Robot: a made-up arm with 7 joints.
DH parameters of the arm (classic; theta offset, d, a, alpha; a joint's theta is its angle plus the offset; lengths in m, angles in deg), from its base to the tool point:
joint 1: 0 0.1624 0 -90
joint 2: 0 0 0 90
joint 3: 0 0.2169 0.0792 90
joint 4: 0 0 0.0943 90
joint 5: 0 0.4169 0 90
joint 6: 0 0 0.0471 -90
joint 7: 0 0.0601 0 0
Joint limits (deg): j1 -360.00..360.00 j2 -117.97..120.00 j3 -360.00..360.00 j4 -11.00..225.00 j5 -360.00..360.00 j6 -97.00..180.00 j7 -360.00..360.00
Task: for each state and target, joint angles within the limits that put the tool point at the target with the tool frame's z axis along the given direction. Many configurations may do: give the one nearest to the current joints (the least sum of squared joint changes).
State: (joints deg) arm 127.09 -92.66 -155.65 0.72 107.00 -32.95 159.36
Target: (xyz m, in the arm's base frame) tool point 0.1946 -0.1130 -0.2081 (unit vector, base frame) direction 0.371 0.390 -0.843
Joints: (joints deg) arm 85.99 -53.63 -144.42 33.01 106.59 1.62 159.36
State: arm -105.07 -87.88 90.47 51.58 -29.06 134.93 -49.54
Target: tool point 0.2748 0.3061 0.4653 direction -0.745 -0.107 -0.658
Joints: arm -84.65 -93.95 47.26 87.64 -38.63 177.59 -49.54
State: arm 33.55 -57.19 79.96 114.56 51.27 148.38 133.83
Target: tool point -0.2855 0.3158 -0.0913 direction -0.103 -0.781 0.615
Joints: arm 0.85 -74.64 128.60 73.87 84.98 177.32 133.83
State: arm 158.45 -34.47 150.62 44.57 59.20 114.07 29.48
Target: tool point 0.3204 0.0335 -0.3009 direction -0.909 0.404 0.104
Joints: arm 190.56 -76.11 173.02 83.41 32.96 105.85 29.48
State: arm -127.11 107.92 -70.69 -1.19 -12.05 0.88 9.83
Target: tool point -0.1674 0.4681 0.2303 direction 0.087 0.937 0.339
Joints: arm -161.81 119.25 -97.56 41.43 -0.35 -19.04 9.83
